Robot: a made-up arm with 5 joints. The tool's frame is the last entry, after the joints. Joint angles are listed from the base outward.
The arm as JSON. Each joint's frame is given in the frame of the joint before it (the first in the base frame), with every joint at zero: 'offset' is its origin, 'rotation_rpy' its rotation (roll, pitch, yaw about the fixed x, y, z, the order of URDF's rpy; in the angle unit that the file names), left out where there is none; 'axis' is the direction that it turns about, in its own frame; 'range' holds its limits. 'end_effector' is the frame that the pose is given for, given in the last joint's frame.
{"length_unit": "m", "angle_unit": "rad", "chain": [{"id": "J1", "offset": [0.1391, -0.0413, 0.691], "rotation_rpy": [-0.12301, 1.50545, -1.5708], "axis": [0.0, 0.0, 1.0], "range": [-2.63, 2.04]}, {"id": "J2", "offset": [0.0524, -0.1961, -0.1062], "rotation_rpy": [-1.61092, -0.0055, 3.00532], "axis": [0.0, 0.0, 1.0], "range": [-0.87, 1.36]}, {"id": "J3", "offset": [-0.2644, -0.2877, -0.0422], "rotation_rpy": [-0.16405, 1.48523, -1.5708], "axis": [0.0, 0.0, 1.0], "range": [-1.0, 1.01]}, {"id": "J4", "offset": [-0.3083, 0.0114, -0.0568], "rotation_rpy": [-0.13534, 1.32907, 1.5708], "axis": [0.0, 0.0, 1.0], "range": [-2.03, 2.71]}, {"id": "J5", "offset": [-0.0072, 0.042, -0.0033], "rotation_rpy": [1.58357, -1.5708, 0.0], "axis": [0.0, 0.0, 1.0], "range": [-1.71, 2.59]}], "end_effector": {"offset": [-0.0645, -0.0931, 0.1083], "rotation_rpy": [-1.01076, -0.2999, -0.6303]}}
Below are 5 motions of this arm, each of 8 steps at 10 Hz.
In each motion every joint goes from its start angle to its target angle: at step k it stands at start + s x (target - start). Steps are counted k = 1, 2, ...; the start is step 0. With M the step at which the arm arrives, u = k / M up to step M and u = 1 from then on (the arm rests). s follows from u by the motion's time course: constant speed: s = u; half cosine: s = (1 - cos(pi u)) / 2; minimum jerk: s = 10 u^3 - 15 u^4 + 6 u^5.
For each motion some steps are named. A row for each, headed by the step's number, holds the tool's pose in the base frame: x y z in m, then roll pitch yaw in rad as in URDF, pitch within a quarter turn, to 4 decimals.
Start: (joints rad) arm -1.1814 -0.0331 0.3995 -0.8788 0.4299
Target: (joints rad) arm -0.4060 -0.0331 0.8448 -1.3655 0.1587
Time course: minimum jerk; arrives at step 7
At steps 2, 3, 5, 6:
2: -0.3681 -0.1909 0.8360 1.1871 -0.5911 -0.0603
3: -0.3950 -0.2185 0.7238 1.1529 -0.8156 -0.0871
5: -0.3637 -0.2677 0.4644 1.4045 -1.2674 -0.4727
6: -0.3360 -0.2770 0.4020 1.7347 -1.3444 -0.8318

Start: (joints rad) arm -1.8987 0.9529 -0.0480 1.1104 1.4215
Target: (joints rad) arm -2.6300 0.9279 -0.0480 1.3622 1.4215
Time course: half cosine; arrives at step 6
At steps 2, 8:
2: 0.3788 -0.0669 1.1375 -1.9911 1.1069 1.7240
8: 0.5913 -0.0579 0.9562 -0.9581 0.7440 2.4340

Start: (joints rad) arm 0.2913 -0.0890 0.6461 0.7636 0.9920
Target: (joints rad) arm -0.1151 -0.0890 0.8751 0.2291 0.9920
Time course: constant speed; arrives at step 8
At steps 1, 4, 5, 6, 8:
1: -0.2434 -0.0936 0.1277 -0.4851 -1.1173 -2.7254
4: -0.2963 -0.1009 0.1843 -0.8616 -1.1354 -2.5133
5: -0.3123 -0.1040 0.2047 -0.9858 -1.1346 -2.4454
6: -0.3274 -0.1074 0.2258 -1.1070 -1.1307 -2.3812
8: -0.3550 -0.1152 0.2699 -1.3369 -1.1154 -2.2679

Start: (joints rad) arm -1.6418 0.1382 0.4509 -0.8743 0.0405
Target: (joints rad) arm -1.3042 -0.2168 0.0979 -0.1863 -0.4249
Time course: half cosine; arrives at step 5
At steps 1, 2, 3, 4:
1: -0.2241 -0.1996 1.0844 1.1425 0.3222 0.3374
2: -0.2783 -0.1580 1.0597 1.2636 0.3765 0.4188
3: -0.3334 -0.1082 1.0243 1.4338 0.3907 0.5445
4: -0.3679 -0.0705 0.9929 1.5711 0.3522 0.6553

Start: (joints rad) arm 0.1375 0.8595 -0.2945 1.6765 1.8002
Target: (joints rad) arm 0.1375 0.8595 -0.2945 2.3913 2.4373
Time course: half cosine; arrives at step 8
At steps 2, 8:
2: -0.3038 -0.1158 0.6797 2.8941 0.1589 0.4534
8: -0.2886 -0.1092 0.6714 -3.0828 0.9309 0.6669

